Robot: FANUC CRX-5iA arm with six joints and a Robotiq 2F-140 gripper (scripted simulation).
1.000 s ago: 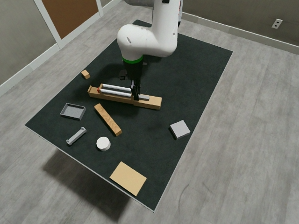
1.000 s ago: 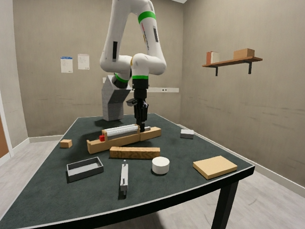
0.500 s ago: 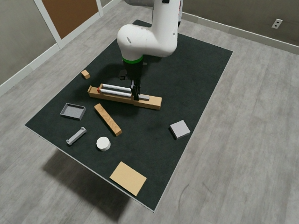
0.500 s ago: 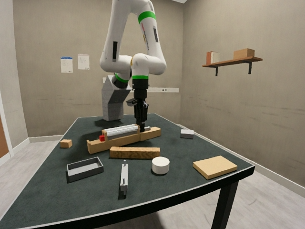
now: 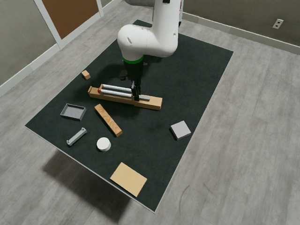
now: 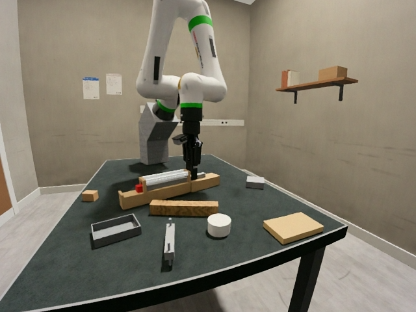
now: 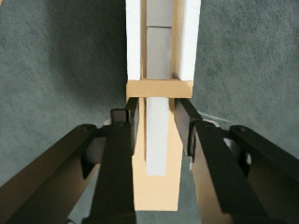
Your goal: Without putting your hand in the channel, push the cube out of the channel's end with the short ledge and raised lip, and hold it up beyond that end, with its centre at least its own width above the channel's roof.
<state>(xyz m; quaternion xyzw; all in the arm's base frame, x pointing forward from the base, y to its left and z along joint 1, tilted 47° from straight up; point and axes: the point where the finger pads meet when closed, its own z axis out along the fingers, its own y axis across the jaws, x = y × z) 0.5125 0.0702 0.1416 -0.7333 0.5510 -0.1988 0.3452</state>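
My gripper is now 3 cm above the grey stick. Also, from my hand: grey square block: 1 cm ahead, 31 cm to the left, 7 cm below; then red cube: 10 cm ahead, 21 cm to the right, 3 cm below; then wooden beam: 20 cm ahead, 5 cm to the right, 7 cm below.
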